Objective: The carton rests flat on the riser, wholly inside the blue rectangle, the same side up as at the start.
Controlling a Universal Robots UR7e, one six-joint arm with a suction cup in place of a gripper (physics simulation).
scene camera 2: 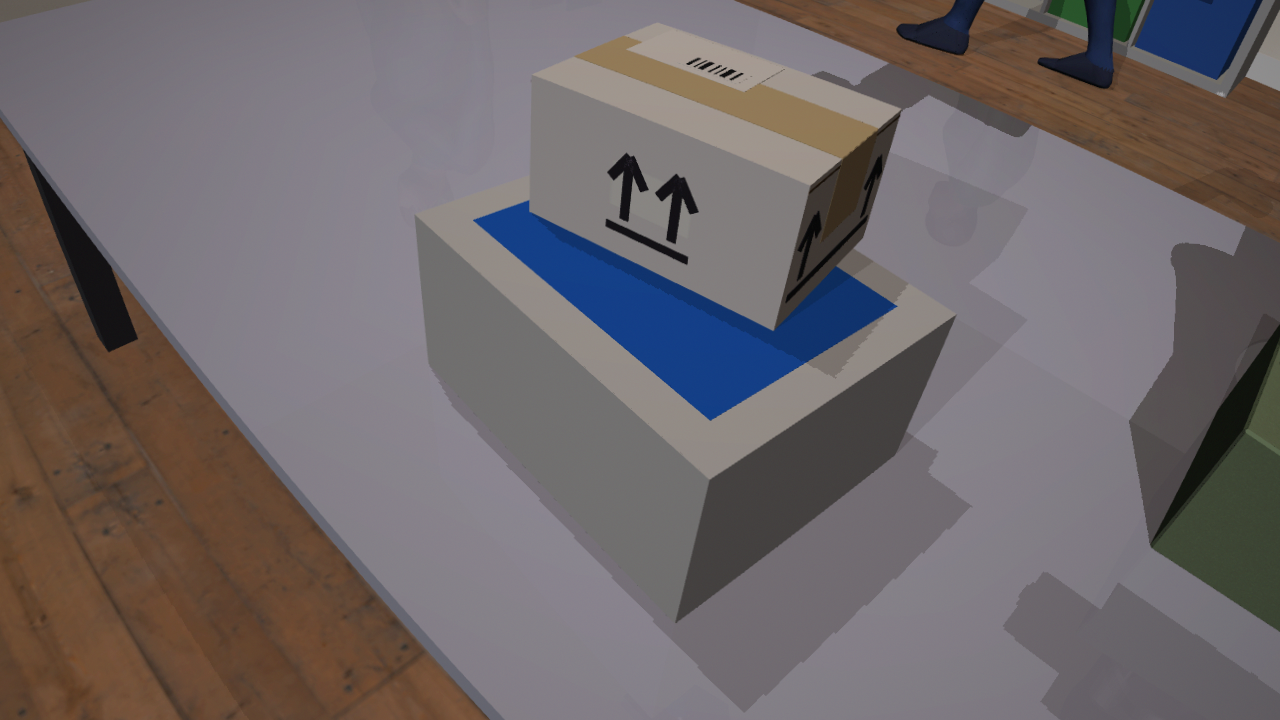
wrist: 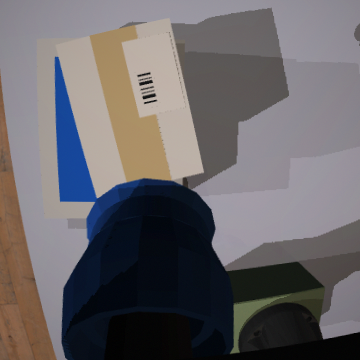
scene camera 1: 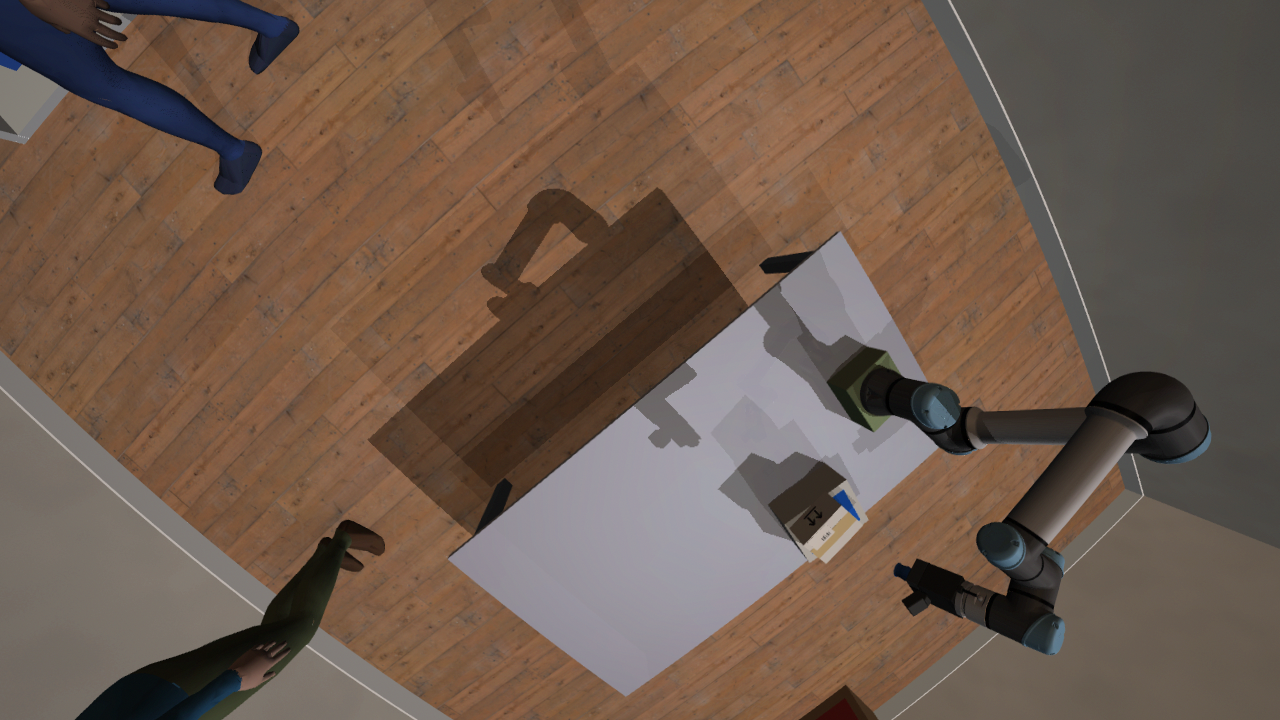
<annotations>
carton: scene camera 2; wrist 125, 87; scene camera 1
riser: scene camera 2; wrist; scene camera 1 790, 506
same spot on riser: [wrist: 67, 192] = [scene camera 2: 709, 393]
same spot on carton: [scene camera 1: 826, 526] = [scene camera 2: 772, 70]
</annotations>
